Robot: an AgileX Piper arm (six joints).
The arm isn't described. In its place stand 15 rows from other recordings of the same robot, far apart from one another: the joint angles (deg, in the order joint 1, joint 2, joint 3, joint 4, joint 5, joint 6), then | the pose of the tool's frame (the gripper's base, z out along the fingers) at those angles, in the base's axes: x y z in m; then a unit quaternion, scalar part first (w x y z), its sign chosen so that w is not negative.
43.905, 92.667, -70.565, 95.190, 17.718, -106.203 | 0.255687, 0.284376, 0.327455, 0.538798, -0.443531, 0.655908, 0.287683
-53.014, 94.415, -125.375, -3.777, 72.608, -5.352 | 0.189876, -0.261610, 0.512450, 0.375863, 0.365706, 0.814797, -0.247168
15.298, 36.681, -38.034, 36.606, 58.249, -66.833 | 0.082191, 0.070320, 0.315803, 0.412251, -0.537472, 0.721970, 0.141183
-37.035, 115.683, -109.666, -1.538, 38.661, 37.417 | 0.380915, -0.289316, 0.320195, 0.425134, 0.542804, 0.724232, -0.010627
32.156, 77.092, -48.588, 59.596, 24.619, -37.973 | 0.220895, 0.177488, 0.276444, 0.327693, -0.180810, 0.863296, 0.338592
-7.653, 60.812, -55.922, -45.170, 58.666, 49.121 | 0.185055, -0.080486, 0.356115, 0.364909, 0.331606, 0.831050, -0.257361
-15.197, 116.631, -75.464, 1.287, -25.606, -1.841 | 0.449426, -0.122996, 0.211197, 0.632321, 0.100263, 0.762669, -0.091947
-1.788, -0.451, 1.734, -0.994, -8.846, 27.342 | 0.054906, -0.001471, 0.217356, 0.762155, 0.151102, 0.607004, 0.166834
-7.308, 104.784, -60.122, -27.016, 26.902, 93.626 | 0.350244, -0.063773, 0.163030, 0.243750, 0.618132, 0.746776, 0.028715
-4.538, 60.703, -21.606, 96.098, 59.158, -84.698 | 0.164381, 0.064887, 0.246516, 0.427173, -0.124730, 0.768371, 0.459969
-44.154, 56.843, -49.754, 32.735, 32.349, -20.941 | 0.165128, -0.123623, 0.349615, 0.508411, 0.308271, 0.803300, -0.034600
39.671, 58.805, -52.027, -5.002, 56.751, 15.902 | 0.147086, 0.113367, 0.321421, 0.259070, -0.210886, 0.938298, 0.089476
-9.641, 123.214, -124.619, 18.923, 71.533, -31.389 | 0.469511, -0.051365, 0.309991, 0.256210, -0.164752, 0.949223, 0.078675
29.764, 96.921, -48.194, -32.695, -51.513, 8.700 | 0.285693, 0.207703, 0.245408, 0.678412, -0.391752, 0.568888, 0.250309
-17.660, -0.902, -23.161, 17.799, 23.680, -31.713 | 0.017950, 0.006010, 0.308236, 0.725061, -0.032304, 0.666093, -0.171943
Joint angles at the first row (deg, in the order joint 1, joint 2, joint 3, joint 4, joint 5, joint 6):
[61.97 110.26 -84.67 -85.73 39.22 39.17]
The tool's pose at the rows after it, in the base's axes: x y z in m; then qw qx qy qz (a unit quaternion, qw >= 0):
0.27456, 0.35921, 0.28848, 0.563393, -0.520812, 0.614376, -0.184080
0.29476, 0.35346, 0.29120, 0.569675, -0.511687, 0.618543, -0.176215
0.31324, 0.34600, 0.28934, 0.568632, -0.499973, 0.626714, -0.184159
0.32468, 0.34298, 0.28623, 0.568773, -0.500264, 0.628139, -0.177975
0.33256, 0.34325, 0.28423, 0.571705, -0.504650, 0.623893, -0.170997
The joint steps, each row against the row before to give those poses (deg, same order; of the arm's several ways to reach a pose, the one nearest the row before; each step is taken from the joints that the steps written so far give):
[-2.71 0.21 -2.35 -0.20 -3.99 0.13]
[-3.04 1.04 -2.07 -0.05 -2.95 0.11]
[-2.52 1.31 -1.57 -0.11 -0.68 0.00]
[-1.71 0.99 -0.95 0.00 -2.14 0.00]
[-1.08 0.98 -1.07 -0.45 -2.12 0.00]

